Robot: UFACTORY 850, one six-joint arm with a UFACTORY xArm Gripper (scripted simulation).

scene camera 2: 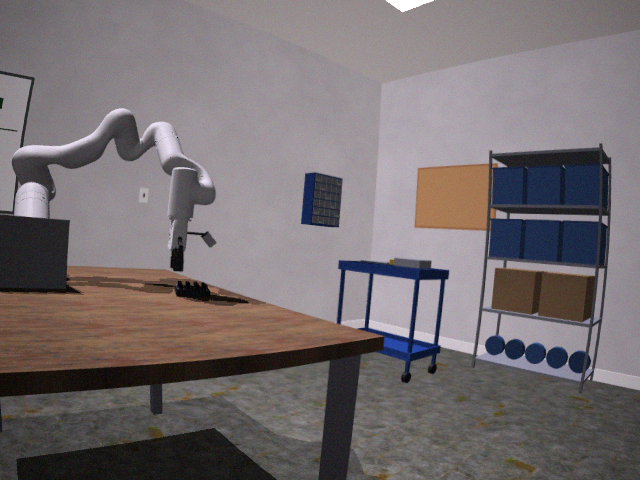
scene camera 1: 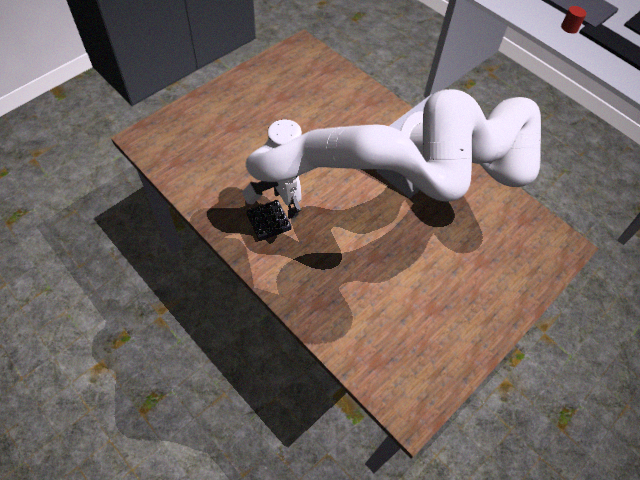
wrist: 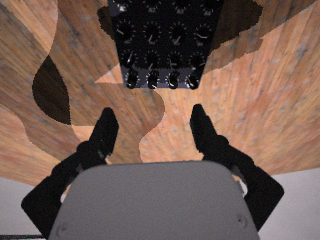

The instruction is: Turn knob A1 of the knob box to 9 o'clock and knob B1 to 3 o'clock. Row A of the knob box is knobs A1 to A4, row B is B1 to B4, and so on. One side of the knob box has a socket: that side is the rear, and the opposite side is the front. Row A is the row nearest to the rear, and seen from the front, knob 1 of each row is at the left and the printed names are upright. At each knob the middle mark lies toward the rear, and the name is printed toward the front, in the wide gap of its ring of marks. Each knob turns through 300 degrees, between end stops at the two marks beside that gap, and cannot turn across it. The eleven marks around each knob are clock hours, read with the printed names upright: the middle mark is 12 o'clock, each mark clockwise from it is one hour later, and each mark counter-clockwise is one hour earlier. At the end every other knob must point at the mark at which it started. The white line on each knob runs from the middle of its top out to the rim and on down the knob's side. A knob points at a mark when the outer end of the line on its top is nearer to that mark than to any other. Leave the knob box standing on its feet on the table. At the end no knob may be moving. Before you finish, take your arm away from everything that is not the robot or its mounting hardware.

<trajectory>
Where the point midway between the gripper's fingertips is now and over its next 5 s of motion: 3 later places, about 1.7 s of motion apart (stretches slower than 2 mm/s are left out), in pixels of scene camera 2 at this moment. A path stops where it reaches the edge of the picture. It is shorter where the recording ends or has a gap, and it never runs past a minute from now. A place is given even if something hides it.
My gripper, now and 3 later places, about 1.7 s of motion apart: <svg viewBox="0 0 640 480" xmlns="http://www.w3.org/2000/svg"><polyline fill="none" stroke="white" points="176,269 199,265 203,273 203,282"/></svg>
</trajectory>
